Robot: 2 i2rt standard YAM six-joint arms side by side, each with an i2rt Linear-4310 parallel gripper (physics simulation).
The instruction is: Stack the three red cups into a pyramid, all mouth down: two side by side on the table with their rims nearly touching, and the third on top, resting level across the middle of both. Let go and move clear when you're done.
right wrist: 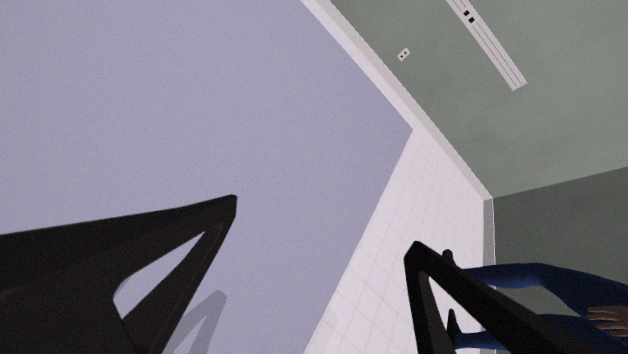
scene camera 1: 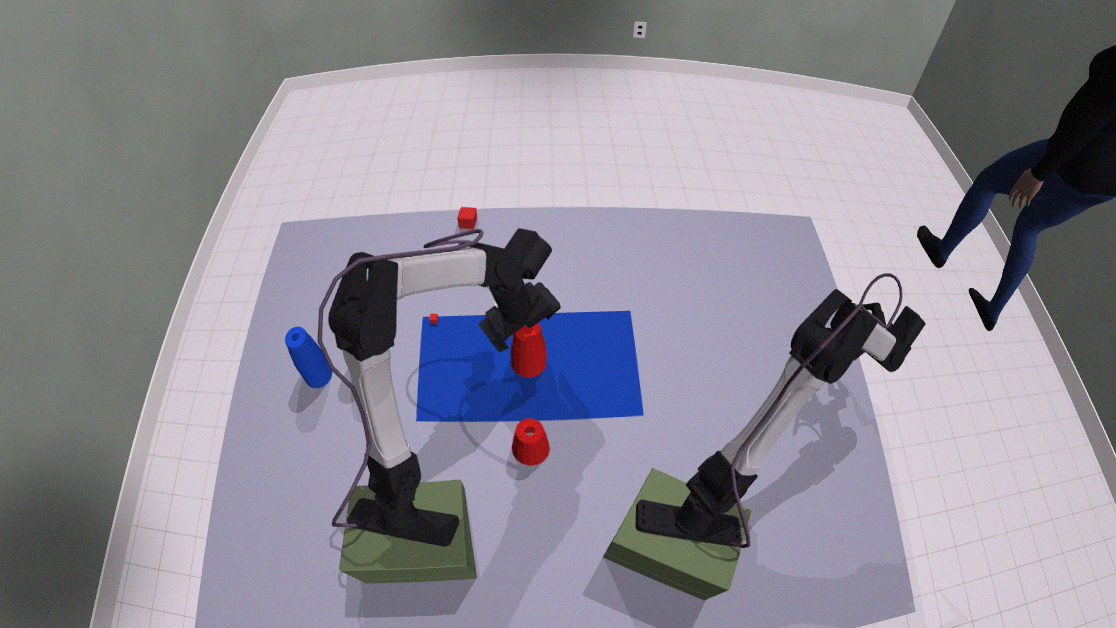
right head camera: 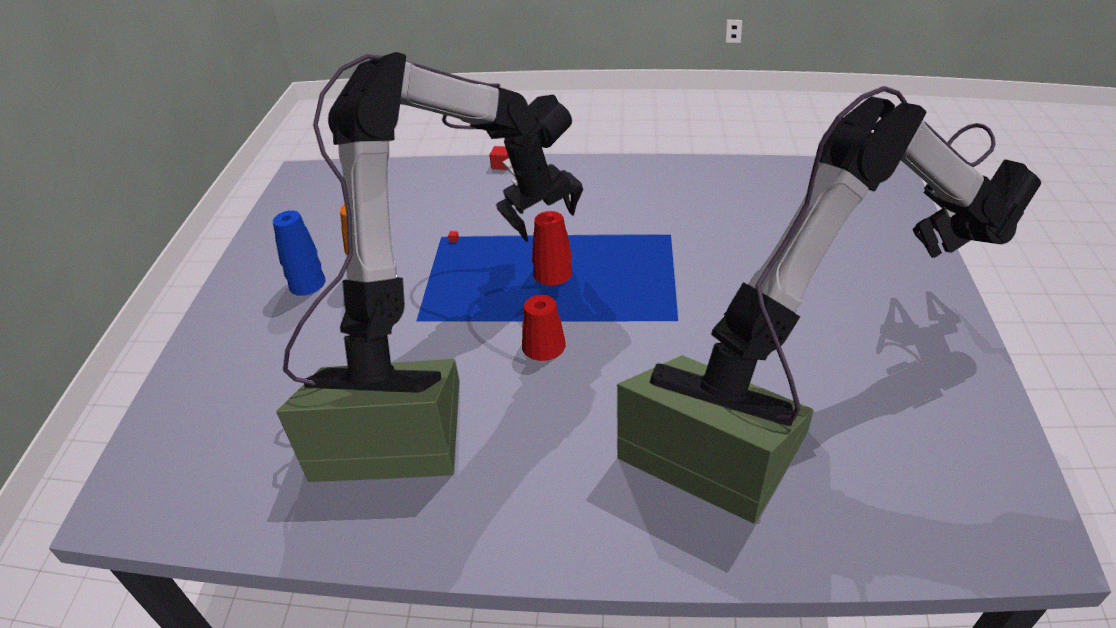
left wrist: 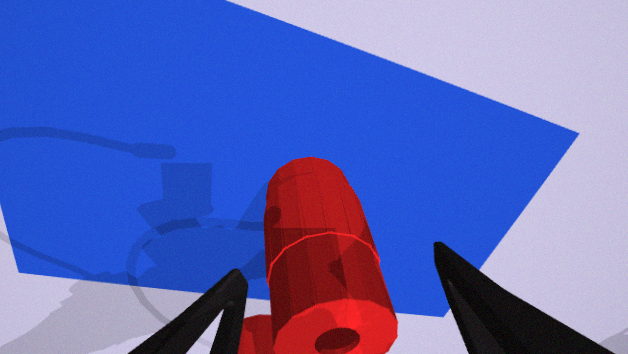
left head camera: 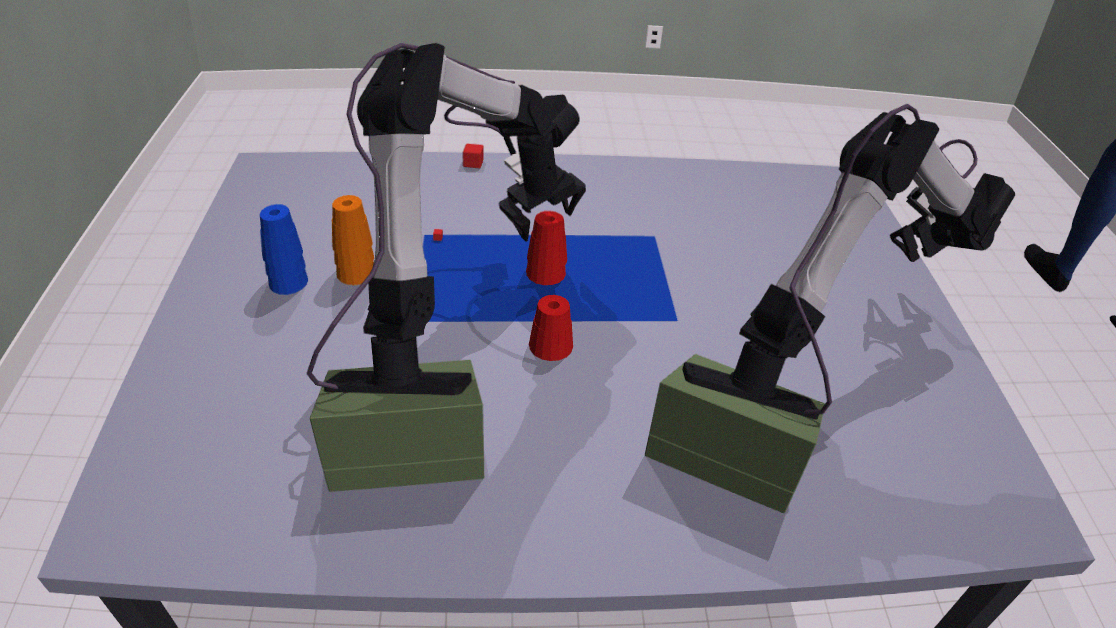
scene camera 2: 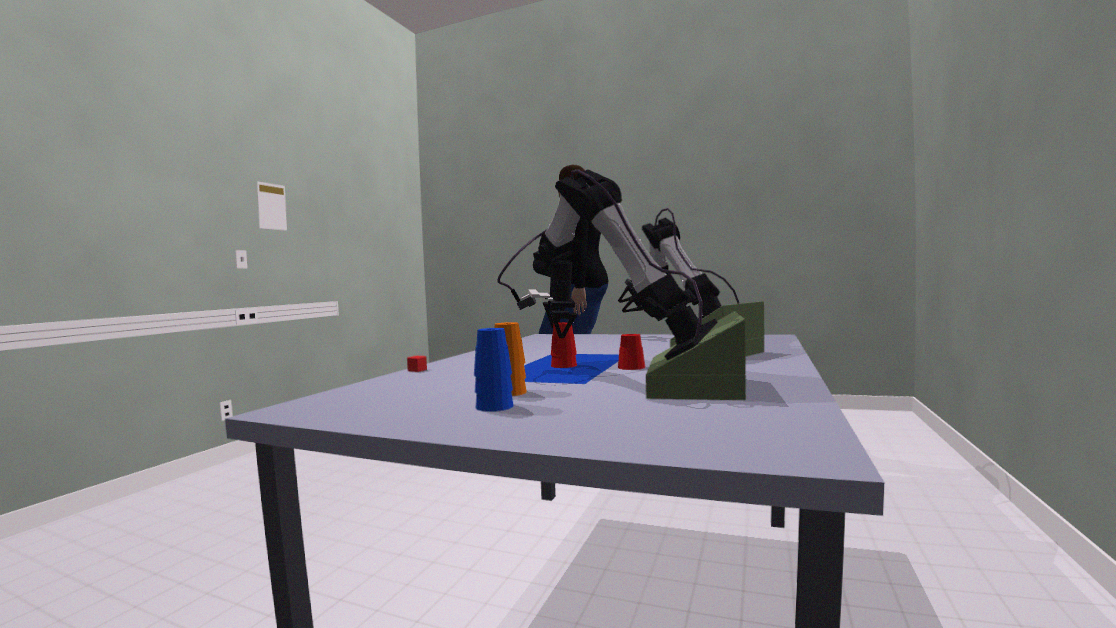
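Where they show: left gripper, fingertip midpoint: point(scene camera 1: 526, 331) point(right head camera: 548, 226) point(left wrist: 330, 265) point(left head camera: 546, 226) point(scene camera 2: 557, 332); right gripper, fingertip midpoint: point(right wrist: 324, 228) point(right head camera: 935, 218) point(left head camera: 909, 225) point(scene camera 2: 620, 306); left arm's base at its link origin: point(scene camera 1: 402, 523) point(right head camera: 371, 382) point(left head camera: 397, 385) point(scene camera 2: 693, 340); right arm's base at its link origin: point(scene camera 1: 689, 525) point(right head camera: 721, 397) point(left head camera: 749, 393).
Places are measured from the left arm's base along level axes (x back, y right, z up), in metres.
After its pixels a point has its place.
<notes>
A taller red piece point(left head camera: 547, 253) @[x -0.398, y 0.130, z -0.034 m] point(right head camera: 552, 253) @[x -0.401, y 0.137, z -0.035 m] point(scene camera 1: 529, 355) @[x -0.401, y 0.134, z -0.024 m] point(left wrist: 320, 210) @[x -0.457, y 0.107, z -0.031 m] stands mouth down on the blue mat point(left head camera: 624, 257) @[x -0.517, y 0.259, z -0.103 m] point(left wrist: 150, 75) @[x -0.458, y -0.017, z -0.103 m]; a rim line partway up suggests two nested cups. A shorter red cup point(left head camera: 550, 331) @[x -0.213, y 0.175, z -0.045 m] point(right head camera: 542, 331) @[x -0.215, y 0.184, z -0.046 m] point(scene camera 1: 530, 446) @[x -0.216, y 0.179, z -0.026 m] point(scene camera 2: 631, 352) @[x -0.226, y 0.145, z -0.058 m] stands mouth down in front of the mat; part of it shows in the left wrist view point(left wrist: 256, 335) @[x -0.271, y 0.154, z -0.082 m]. My left gripper point(left head camera: 547, 224) @[x -0.443, y 0.118, z -0.010 m] point(right head camera: 549, 225) @[x -0.443, y 0.118, z -0.010 m] point(left wrist: 330, 265) @[x -0.443, y 0.118, z -0.010 m] is open, pointing down at the taller piece's top, one finger on each side. My right gripper point(left head camera: 925, 251) point(right wrist: 324, 228) @[x -0.608, y 0.793, z 0.023 m] is open and empty above the table's right side.
A blue cup stack point(left head camera: 282, 249) @[x -0.255, y -0.309, z -0.007 m] point(scene camera 2: 493, 371) @[x -0.257, y -0.353, z -0.027 m] and an orange cup stack point(left head camera: 351, 238) @[x -0.311, y -0.201, z -0.003 m] point(scene camera 2: 514, 359) @[x -0.308, y -0.231, z -0.025 m] stand at the left. A small red cube point(left head camera: 437, 235) @[x -0.473, y -0.101, z -0.091 m] is at the mat's back left corner; a larger red cube point(left head camera: 472, 155) @[x -0.754, y -0.113, z -0.071 m] is near the back edge. A person point(scene camera 1: 1022, 187) stands beyond the right side.
</notes>
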